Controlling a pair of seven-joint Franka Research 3 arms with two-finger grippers.
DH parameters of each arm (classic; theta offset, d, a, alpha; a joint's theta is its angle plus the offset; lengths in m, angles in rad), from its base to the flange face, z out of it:
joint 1: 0 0.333 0 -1.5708
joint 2: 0 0 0 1.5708
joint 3: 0 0.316 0.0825 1.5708
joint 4: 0 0 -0.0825 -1.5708
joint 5: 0 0.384 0 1.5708
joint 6: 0 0 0.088 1.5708
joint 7: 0 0.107 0 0
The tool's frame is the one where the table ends.
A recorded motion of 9 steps. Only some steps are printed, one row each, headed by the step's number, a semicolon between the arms.
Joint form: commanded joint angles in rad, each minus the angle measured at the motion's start. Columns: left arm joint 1, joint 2, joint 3, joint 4, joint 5, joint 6, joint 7; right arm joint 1, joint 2, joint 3, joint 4, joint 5, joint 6, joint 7.
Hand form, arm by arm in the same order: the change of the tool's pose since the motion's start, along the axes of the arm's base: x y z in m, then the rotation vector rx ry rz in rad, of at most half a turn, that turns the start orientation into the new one. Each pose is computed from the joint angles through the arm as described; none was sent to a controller.
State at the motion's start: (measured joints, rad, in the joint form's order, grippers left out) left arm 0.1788 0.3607 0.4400 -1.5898 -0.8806 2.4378 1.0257; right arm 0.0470 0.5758 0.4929 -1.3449 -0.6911 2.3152 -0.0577
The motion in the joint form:
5: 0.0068 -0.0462 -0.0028 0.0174 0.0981 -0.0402 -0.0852; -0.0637 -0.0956 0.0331 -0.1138 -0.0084 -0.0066 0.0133
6: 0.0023 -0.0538 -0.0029 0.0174 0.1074 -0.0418 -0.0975; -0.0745 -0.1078 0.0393 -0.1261 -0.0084 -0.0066 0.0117
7: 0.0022 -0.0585 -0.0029 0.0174 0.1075 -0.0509 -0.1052; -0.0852 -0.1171 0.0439 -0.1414 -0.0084 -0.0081 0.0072
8: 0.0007 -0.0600 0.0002 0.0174 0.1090 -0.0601 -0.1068; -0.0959 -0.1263 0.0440 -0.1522 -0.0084 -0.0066 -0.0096
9: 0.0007 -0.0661 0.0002 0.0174 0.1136 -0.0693 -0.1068; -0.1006 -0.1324 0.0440 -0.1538 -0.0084 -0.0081 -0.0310
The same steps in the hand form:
5: -0.0074 -0.0026 0.0343 0.0076 0.0165 0.0086; -0.0196 -0.0188 0.0121 -0.0347 0.0034 -0.0185
6: -0.0073 -0.0057 0.0390 0.0066 0.0152 0.0094; -0.0217 -0.0219 0.0148 -0.0383 0.0020 -0.0197
7: -0.0080 -0.0067 0.0411 -0.0033 0.0156 0.0096; -0.0235 -0.0257 0.0136 -0.0464 0.0073 -0.0196
8: -0.0087 -0.0069 0.0413 -0.0076 0.0202 0.0065; -0.0236 -0.0319 0.0144 -0.0597 0.0074 -0.0131
9: -0.0098 -0.0080 0.0442 -0.0084 0.0220 0.0000; -0.0236 -0.0351 0.0174 -0.0732 0.0048 -0.0004

